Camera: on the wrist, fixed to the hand. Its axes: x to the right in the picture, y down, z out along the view.
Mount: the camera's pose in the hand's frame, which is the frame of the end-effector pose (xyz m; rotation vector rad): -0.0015 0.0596 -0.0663 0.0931 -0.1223 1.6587
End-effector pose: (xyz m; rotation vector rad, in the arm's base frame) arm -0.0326 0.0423 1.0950 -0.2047 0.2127 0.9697
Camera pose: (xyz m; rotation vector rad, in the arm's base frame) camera -0.0888 0.0562 1.0272 0.1913 0.3053 2.5997
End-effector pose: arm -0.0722 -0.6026 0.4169 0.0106 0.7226 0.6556
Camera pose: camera -0.1469 -0.5696 0.3811 0.7984 0.4973 2.1646
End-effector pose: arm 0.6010 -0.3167 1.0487 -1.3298 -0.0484 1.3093
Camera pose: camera 0.6063 -0.3787 0.9848 -1.0794 1.2466 2.6561
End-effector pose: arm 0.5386 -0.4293 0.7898 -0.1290 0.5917 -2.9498
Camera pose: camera 0.5394 -0.4586 0.7056 0.1413 0.2585 -1.3317
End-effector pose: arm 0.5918 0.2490 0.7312 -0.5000 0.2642 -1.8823
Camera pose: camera 0.6115 0.2252 0.6476 -0.1620 0.3390 -0.2429
